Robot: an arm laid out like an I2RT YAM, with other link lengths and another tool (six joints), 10 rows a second.
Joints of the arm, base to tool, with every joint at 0 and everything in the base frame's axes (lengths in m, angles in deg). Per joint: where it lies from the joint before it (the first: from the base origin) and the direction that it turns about. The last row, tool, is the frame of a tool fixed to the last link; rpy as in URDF.
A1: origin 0 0 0.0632 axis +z
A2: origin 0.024 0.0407 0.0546 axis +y
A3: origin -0.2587 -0.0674 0 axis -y
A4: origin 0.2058 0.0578 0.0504 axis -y
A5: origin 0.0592 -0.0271 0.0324 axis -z
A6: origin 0.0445 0 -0.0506 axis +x
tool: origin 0.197 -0.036 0.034 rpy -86.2 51.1 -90
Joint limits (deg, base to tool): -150..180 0..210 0..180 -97..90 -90..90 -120..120
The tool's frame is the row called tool.
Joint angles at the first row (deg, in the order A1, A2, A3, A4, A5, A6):
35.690 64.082 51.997 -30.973 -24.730 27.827
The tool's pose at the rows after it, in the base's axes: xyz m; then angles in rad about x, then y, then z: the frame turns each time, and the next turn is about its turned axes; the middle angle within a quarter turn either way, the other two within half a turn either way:
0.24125, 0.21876, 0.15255, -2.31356, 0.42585, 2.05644
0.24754, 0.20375, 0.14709, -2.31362, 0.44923, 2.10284
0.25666, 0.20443, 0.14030, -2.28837, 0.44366, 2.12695
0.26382, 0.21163, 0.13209, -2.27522, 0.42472, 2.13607
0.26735, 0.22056, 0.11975, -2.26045, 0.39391, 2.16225
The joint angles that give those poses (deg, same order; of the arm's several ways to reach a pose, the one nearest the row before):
31.252 58.907 49.755 -32.903 -24.784 28.148
26.261 57.823 47.732 -32.461 -27.484 27.523
23.090 59.840 45.982 -28.895 -30.961 27.488
22.645 63.027 45.118 -25.259 -32.555 27.849
22.592 66.426 43.716 -21.118 -34.431 29.308

